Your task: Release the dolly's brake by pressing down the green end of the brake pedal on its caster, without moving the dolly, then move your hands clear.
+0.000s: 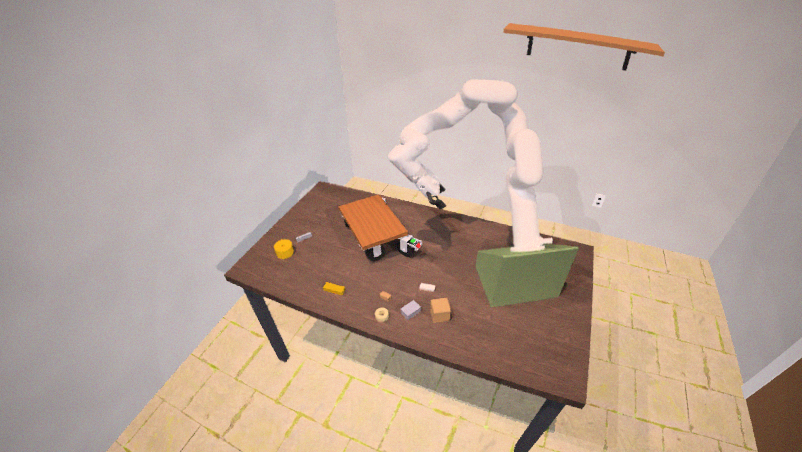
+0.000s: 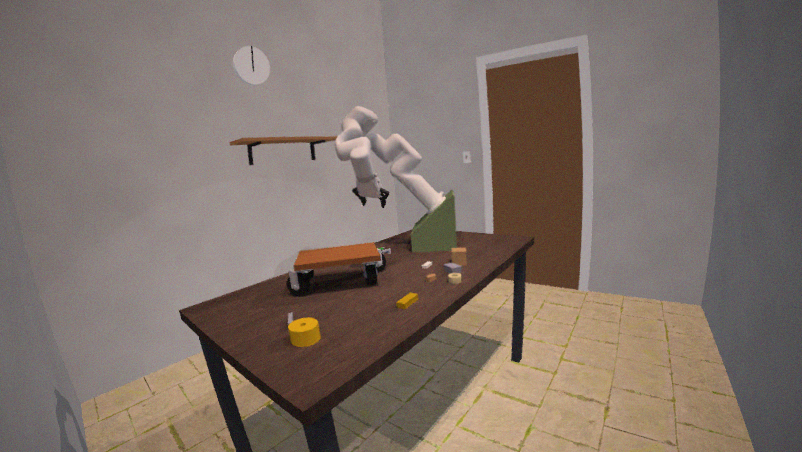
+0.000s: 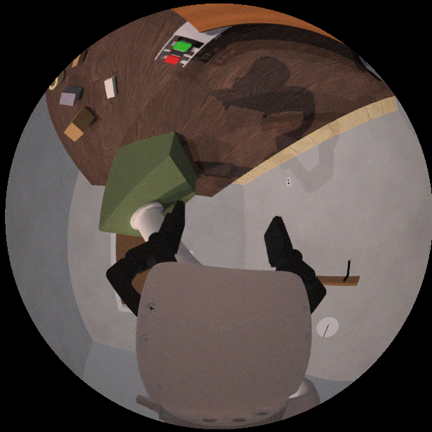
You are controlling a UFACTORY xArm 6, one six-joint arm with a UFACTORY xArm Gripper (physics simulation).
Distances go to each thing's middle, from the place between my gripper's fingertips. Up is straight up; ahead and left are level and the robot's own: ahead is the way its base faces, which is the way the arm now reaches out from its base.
My gripper is now 270 mm short of the dolly (image 1: 372, 222), 20 mm to the right of it and 200 mm above it. From my hand the other things lie so: yellow cylinder (image 2: 303, 332): 650 mm ahead, 240 mm to the left, 240 mm below.
